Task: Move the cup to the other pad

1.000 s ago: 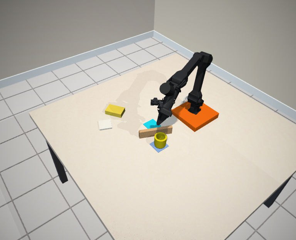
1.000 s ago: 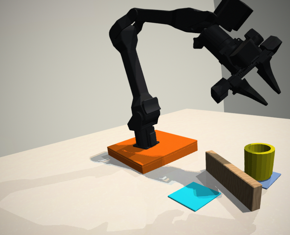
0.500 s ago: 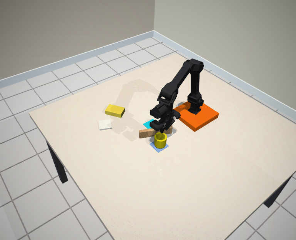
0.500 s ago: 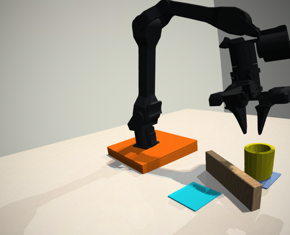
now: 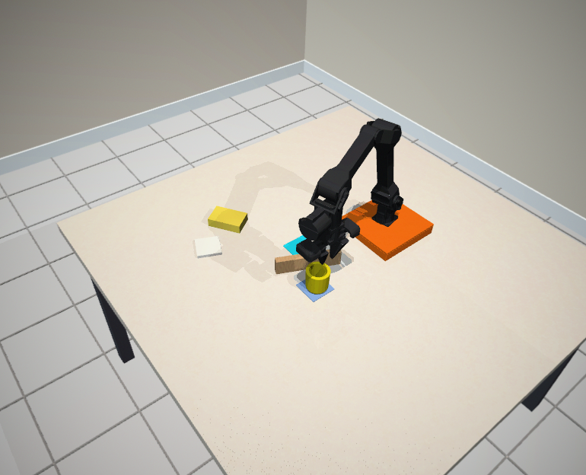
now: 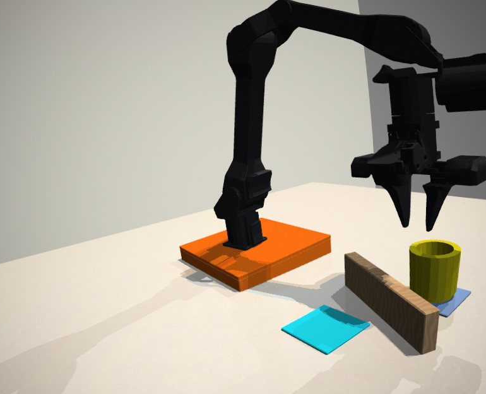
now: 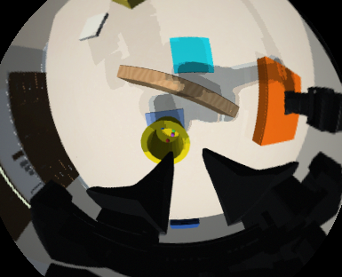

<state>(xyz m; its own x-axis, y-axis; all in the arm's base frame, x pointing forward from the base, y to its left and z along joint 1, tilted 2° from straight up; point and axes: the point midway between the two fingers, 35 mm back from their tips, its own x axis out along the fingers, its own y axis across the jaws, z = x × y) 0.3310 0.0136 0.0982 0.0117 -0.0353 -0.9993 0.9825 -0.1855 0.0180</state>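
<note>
Now: gripper tip 2 cm short of the yellow cup, 1 cm to the left of it and 6 cm above it. The rest, counted from my gripper tip: cyan pad: 7 cm behind, 15 cm to the right, 10 cm below; then pale blue pad: 3 cm ahead, 1 cm to the right, 10 cm below; then wooden bar: 2 cm behind, 8 cm to the right, 8 cm below.
</note>
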